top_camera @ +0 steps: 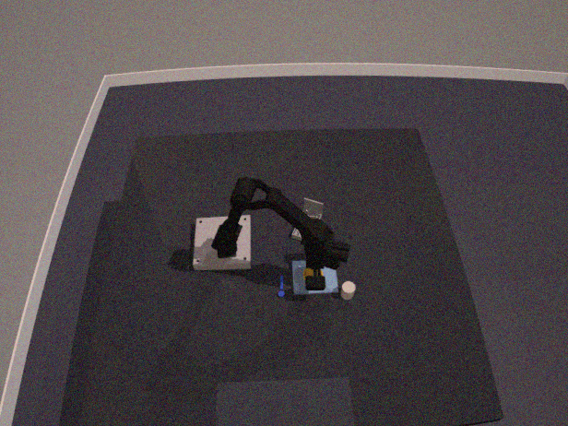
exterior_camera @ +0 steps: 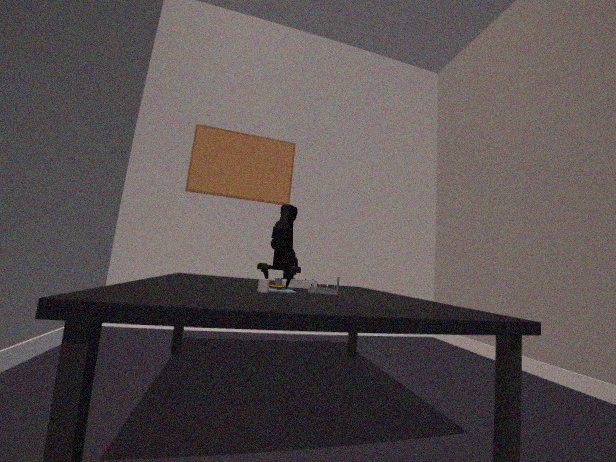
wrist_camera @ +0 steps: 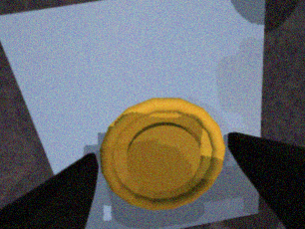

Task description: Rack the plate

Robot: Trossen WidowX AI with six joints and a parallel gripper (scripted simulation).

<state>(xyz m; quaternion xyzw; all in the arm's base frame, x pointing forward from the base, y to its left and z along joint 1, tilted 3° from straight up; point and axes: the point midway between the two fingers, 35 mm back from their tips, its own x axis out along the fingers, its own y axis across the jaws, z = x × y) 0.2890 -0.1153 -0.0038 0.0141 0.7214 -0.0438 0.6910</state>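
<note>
The yellow plate lies 10 mm above my gripper tip. Also, from my gripper tip: white cup: 110 mm ahead, 70 mm to the right, 20 mm above; then light blue mat: 10 mm below, 10 mm ahead; then blue spoon: 110 mm behind, 30 mm to the right, 10 mm below.
</note>
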